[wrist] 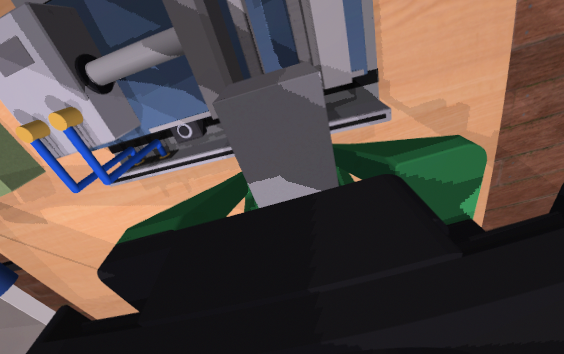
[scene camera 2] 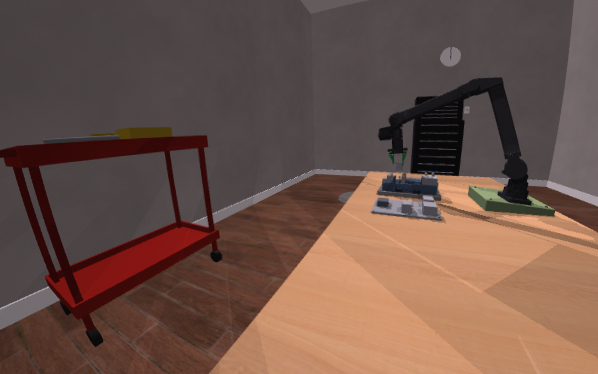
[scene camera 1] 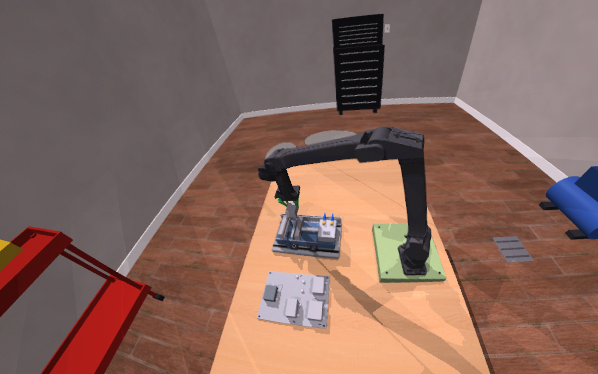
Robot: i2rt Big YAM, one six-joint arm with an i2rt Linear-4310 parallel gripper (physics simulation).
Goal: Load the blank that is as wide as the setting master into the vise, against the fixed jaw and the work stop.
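Places are measured from the arm's base along level axes (x ahead, y left, z up), in centimetres.
Where they show: gripper, fingertip midpoint: (wrist: 291, 166) (scene camera 2: 398, 166) (scene camera 1: 293, 206); arm's base at its link origin: (scene camera 2: 513, 199) (scene camera 1: 411, 260).
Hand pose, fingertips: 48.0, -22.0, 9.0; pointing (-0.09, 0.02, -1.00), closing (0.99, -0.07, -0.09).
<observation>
Each offset is from my fingertips to the top centre of the thing, as dx, dy, dz. "pt": to the spot under its first point.
My gripper (scene camera 1: 290, 202) (scene camera 2: 398, 159) (wrist: 291, 166) points down with its green fingers shut on a grey rectangular blank @(+0.2, +1.9, +2.3) (scene camera 1: 291, 211) (scene camera 2: 399, 166) (wrist: 280, 130). The blank hangs upright above the far side of the vise @(-5.7, +8.1, -2.9) (scene camera 1: 325, 244) (scene camera 2: 411, 187) (wrist: 177, 107), near the jaw end. In the wrist view the vise's end jaw @(pt +4.2, +5.0, -3.2) (wrist: 331, 42) and its inner jaw (wrist: 200, 45) stand apart, and the blank covers part of the opening. I cannot make out the work stop. The grey plate @(-2.8, +35.6, -12.0) (scene camera 1: 277, 319) (scene camera 2: 392, 213) carries a dark block @(+6.5, +35.2, -9.5) (scene camera 1: 270, 293) (scene camera 2: 383, 202) and several light blocks.
A white housing @(pt -15.7, +10.2, -3.2) (scene camera 1: 328, 229) (wrist: 60, 75) with blue levers stands at the vise's other end. The green base plate (scene camera 1: 387, 250) (scene camera 2: 485, 200) carries the arm's foot at the right. A red cart (scene camera 1: 102, 320) (scene camera 2: 125, 151) stands off the table's left side.
</observation>
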